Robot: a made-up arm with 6 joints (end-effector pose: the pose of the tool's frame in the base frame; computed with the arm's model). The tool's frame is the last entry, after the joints. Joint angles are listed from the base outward.
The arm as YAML. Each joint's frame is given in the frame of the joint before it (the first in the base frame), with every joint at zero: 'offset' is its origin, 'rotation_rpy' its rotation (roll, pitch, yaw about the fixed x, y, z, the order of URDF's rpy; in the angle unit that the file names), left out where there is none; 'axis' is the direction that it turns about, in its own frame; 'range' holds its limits. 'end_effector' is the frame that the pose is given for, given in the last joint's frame.
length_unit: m
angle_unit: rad
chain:
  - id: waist
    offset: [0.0, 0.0, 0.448]
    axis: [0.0, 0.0, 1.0]
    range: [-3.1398, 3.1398]
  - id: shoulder
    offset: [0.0, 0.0, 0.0]
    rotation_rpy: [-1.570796, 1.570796, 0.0]
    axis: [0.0, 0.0, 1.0]
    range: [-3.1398, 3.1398]
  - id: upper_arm
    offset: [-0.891, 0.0, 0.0]
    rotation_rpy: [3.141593, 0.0, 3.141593]
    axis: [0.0, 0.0, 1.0]
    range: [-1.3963, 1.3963]
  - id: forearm
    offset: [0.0, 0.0, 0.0]
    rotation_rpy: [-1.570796, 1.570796, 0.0]
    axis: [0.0, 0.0, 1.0]
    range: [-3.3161, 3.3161]
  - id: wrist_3
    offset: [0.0, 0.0, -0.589]
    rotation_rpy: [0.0, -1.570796, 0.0]
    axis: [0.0, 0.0, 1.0]
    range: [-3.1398, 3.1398]
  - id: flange
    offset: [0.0, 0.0, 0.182]
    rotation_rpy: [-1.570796, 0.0, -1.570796]
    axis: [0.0, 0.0, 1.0]
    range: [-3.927, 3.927]
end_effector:
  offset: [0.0, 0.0, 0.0]
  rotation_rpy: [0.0, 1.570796, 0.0]
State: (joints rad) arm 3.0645 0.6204 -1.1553 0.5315 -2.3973 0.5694
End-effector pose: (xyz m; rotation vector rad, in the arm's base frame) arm -0.4749 0.1940 0.5775 2.3515 0.2102 1.4715
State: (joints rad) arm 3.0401 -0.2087 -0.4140 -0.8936 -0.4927 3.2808
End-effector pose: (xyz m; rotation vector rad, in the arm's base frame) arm -0.3497 0.1502 1.0607 -0.1035 2.3497 -1.0235
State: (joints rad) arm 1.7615 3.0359 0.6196 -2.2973 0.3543 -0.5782
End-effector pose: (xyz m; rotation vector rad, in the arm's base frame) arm -0.0359 -0.4520 -0.7269 0.1654 0.4705 -1.0412
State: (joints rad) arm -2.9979 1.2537 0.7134 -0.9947 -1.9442 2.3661
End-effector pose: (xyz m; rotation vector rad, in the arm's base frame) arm -1.2742 -0.0842 0.2920 0.0418 0.2604 -0.7813
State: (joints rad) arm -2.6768 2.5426 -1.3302 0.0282 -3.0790 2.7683
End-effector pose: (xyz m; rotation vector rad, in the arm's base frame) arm -0.1356 0.1355 0.1016 -0.3842 2.3661 -0.2815
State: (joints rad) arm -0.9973 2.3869 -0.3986 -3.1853 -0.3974 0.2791
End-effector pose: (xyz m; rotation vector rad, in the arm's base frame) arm 0.1859 0.0473 -0.4139 -0.9409 0.2017 2.1181
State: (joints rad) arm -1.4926 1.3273 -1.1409 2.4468 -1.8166 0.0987
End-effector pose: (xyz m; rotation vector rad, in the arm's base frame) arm 0.1766 -0.4646 0.2044 -1.4116 2.4324 1.1775
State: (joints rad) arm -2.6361 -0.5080 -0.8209 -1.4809 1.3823 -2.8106
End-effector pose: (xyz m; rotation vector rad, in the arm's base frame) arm -0.0702 -0.0202 0.8727 -1.0316 -2.2933 1.1130
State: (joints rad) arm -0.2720 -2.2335 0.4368 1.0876 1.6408 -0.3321
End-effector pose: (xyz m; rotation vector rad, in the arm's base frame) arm -1.2753 0.2679 0.0236 1.5605 1.6857 0.1992
